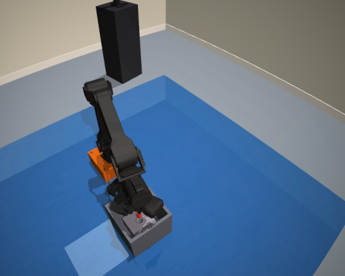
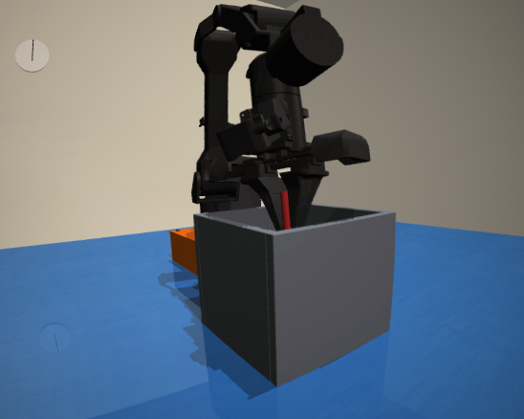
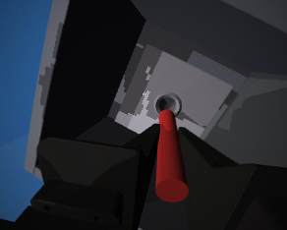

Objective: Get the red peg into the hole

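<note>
Now: gripper tip 10 mm below the red peg. The rest, counted from my gripper tip: light grey plate 10 mm ahead, 60 mm below.
</note>
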